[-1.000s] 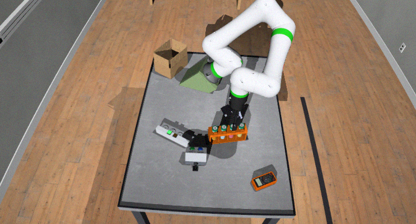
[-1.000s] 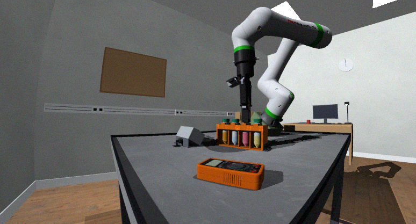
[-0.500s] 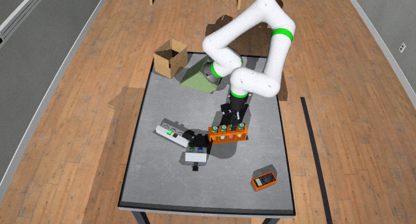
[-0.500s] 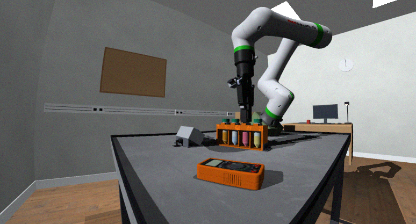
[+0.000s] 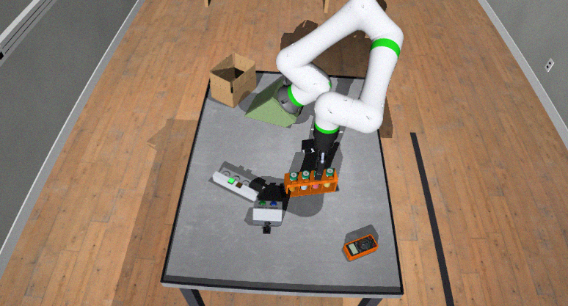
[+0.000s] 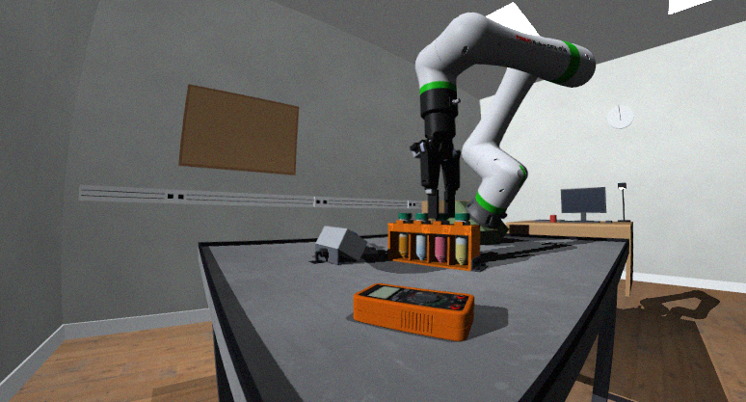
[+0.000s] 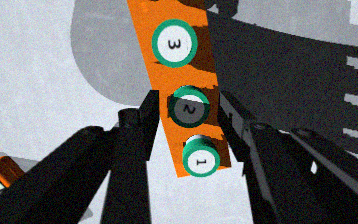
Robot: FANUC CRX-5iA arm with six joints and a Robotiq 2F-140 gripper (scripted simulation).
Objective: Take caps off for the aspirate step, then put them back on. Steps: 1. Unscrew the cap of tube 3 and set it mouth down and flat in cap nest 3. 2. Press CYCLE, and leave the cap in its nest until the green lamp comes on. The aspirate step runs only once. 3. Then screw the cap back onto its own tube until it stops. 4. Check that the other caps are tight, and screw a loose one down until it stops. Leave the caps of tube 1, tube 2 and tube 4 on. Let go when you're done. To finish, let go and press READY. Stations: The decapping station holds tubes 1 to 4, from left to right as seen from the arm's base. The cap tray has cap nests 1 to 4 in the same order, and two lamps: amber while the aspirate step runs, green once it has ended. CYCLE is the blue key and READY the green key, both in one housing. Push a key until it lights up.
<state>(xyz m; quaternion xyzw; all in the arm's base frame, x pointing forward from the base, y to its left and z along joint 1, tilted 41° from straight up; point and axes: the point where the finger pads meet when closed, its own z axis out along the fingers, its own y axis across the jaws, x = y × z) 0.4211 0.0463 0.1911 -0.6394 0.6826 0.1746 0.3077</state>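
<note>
My hand is 16 cm short of the key housing, 19 cm to the left of it and 9 cm above it.
</note>
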